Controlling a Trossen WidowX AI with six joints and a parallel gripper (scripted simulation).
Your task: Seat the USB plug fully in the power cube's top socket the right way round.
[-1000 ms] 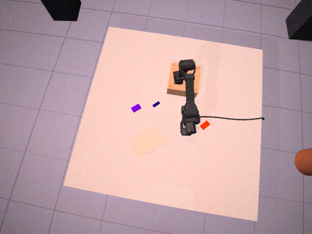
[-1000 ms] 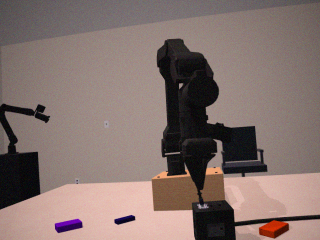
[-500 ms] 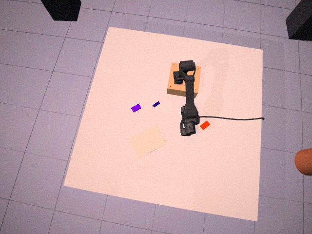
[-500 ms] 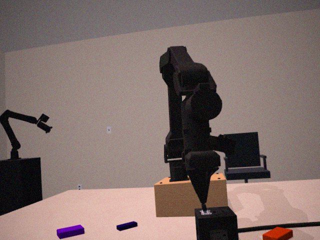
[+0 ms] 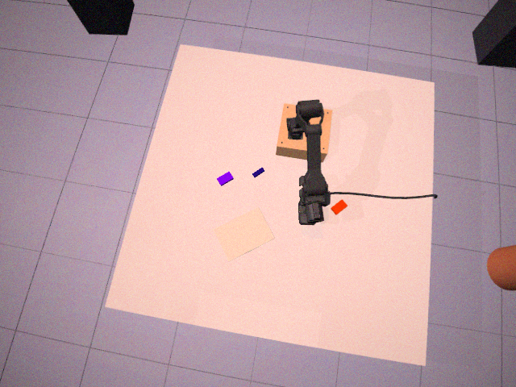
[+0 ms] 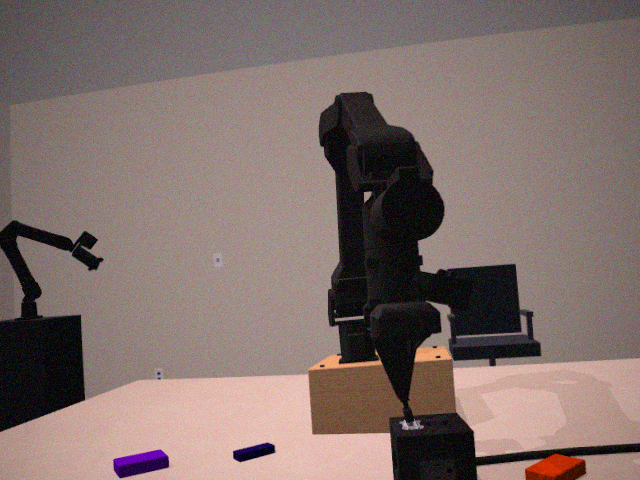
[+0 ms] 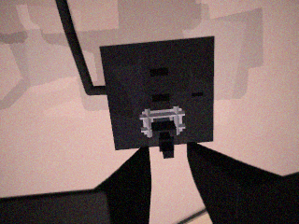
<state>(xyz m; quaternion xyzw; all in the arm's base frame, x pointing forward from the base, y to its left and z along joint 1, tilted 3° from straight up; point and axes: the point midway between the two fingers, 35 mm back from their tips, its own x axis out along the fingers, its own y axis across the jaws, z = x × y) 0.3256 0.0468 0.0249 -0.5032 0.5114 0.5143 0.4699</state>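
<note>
Right now the dark USB plug is 10 mm below my gripper tip. From my gripper tip the other things lie so: dark blue block: 200 mm to the right, 160 mm behind, 100 mm below; then silver-framed socket: 40 mm below, 10 mm to the left; then orange block: 160 mm to the left, 100 mm below, 30 mm behind.
</note>
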